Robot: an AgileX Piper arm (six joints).
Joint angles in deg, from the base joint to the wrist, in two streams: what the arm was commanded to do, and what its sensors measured. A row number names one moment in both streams.
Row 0, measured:
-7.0 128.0 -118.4 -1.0 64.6 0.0
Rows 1 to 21, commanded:
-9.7 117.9 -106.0 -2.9 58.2 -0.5
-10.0 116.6 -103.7 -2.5 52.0 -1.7
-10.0 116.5 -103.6 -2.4 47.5 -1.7
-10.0 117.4 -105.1 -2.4 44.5 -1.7
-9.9 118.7 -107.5 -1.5 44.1 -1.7
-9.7 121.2 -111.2 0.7 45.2 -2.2
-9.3 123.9 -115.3 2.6 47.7 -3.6
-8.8 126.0 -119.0 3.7 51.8 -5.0
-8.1 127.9 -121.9 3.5 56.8 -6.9
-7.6 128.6 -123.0 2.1 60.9 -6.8
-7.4 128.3 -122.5 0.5 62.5 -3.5
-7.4 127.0 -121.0 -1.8 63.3 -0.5
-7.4 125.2 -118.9 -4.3 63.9 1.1
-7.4 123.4 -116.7 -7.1 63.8 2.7
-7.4 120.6 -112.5 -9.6 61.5 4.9
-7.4 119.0 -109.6 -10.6 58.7 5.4
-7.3 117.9 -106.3 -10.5 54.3 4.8
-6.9 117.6 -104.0 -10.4 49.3 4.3
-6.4 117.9 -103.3 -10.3 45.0 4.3
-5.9 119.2 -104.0 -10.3 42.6 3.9
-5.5 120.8 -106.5 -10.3 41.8 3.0
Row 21, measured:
-7.0 119.4 -105.7 -7.9 53.0 4.3
